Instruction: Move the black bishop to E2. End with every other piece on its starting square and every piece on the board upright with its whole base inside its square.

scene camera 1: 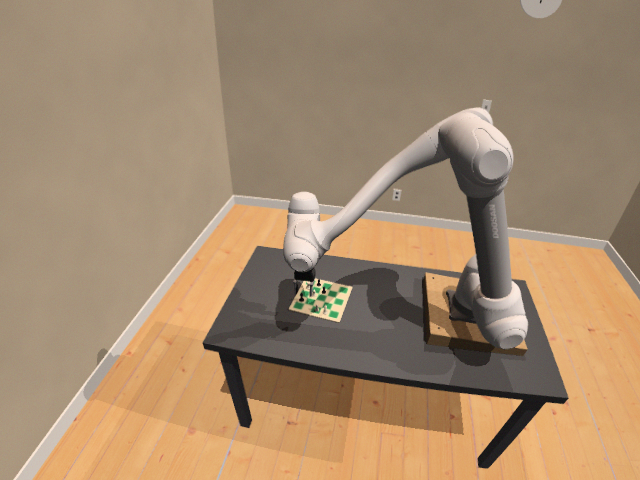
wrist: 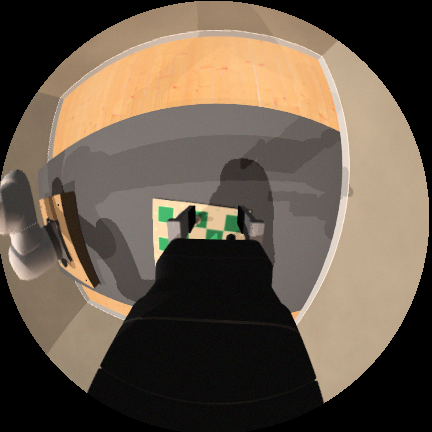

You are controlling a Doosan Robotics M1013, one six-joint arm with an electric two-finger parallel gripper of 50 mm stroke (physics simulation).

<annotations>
A chessboard shows in scene camera 1 and in the wrist view. One and the same spot on the chessboard: (wrist: 216,222) is (scene camera 1: 307,307).
</annotations>
